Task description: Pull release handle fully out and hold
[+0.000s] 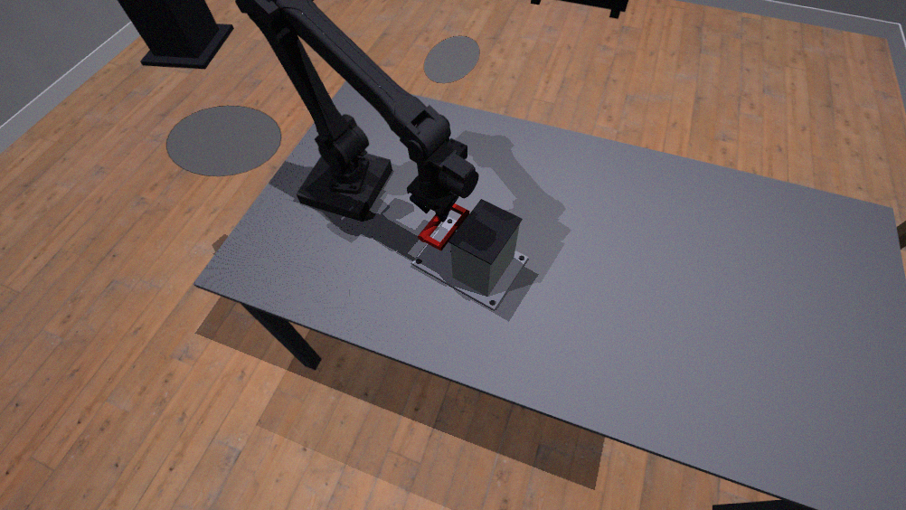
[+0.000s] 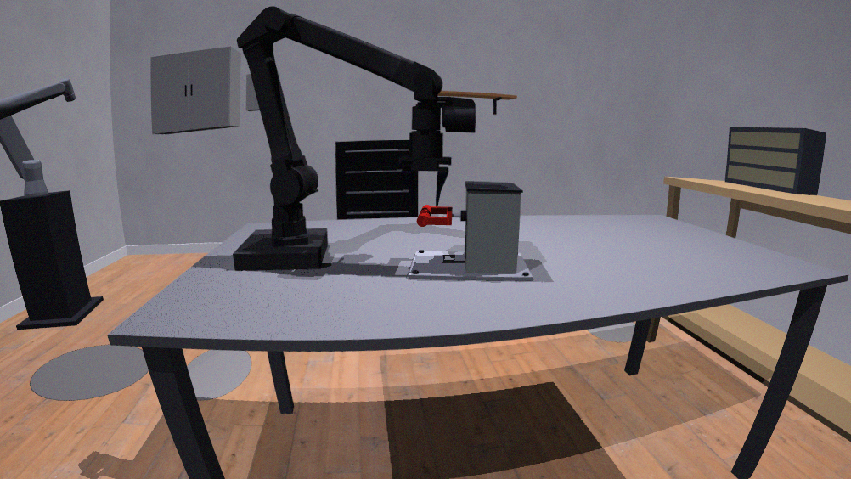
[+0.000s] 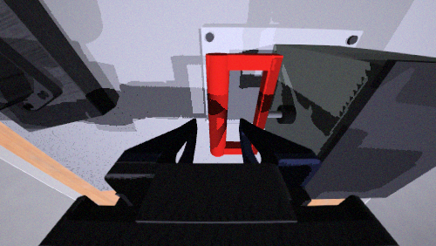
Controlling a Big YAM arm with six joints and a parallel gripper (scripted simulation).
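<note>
The bolted base plate is 130 mm below my hand, 90 mm ahead of it and 40 mm to the right of it.
</note>
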